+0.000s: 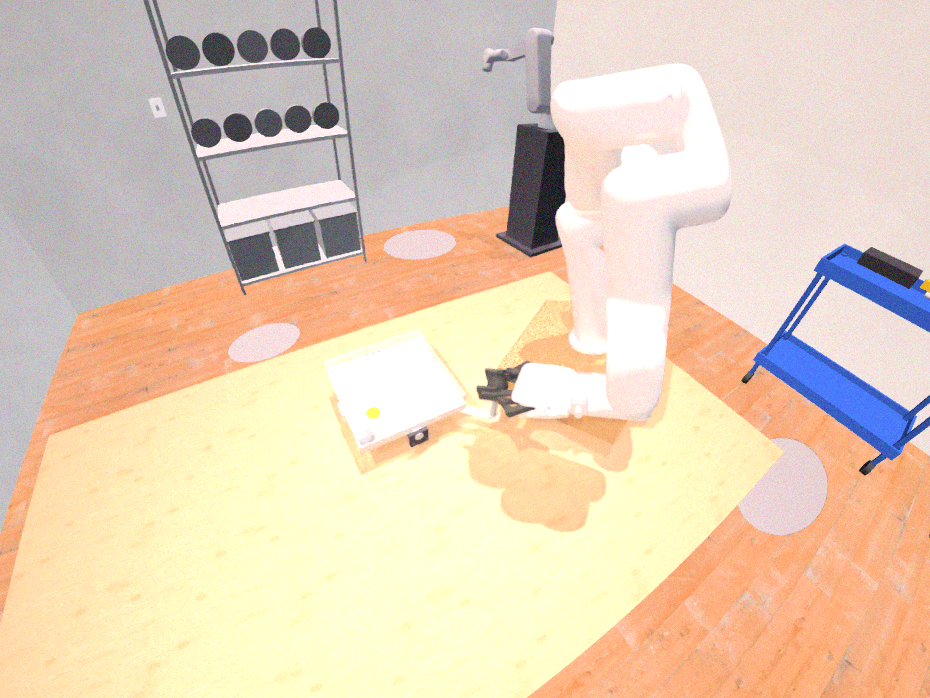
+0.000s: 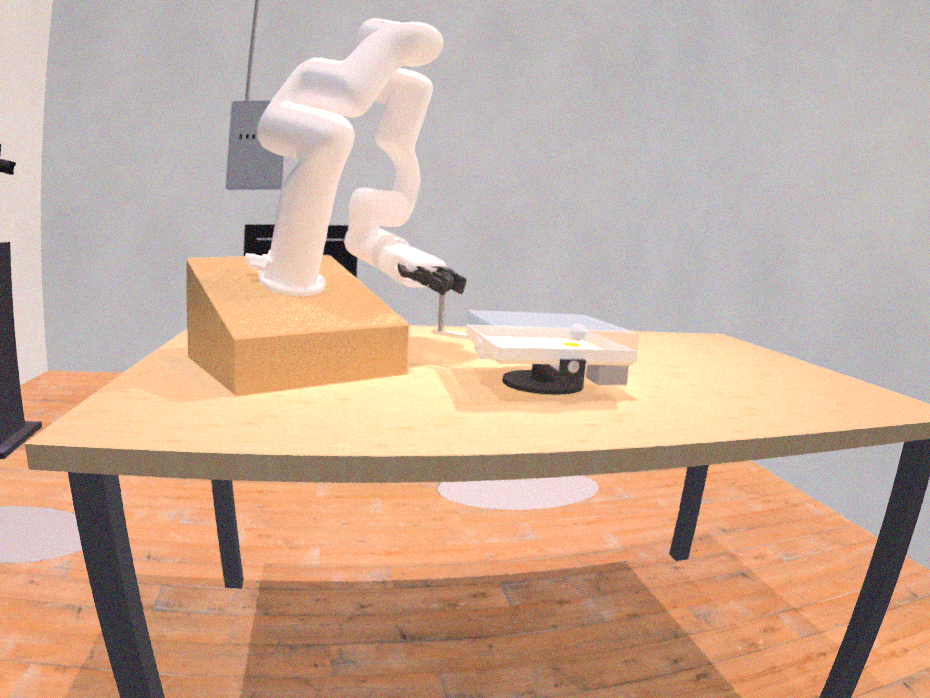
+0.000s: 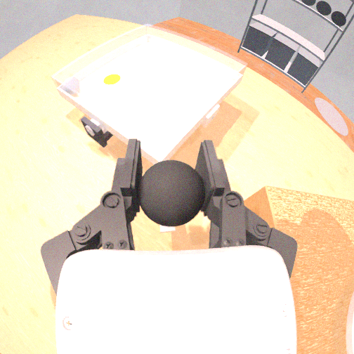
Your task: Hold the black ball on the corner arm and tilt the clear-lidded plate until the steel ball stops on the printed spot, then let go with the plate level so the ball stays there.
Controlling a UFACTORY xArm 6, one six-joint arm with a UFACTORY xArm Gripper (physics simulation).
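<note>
My gripper is shut on the black ball, held between both finger pads. The ball sits atop the thin post of the corner arm. The white clear-lidded plate lies beyond the fingers; a slight tilt is hard to judge. The yellow printed spot is near one corner. The steel ball is off the spot, in that nearby corner by the walls.
A black pivot base stands under the plate on the wooden table. The arm stands on a wooden block beside the plate. A blue cart and a shelf rack stand away from the table.
</note>
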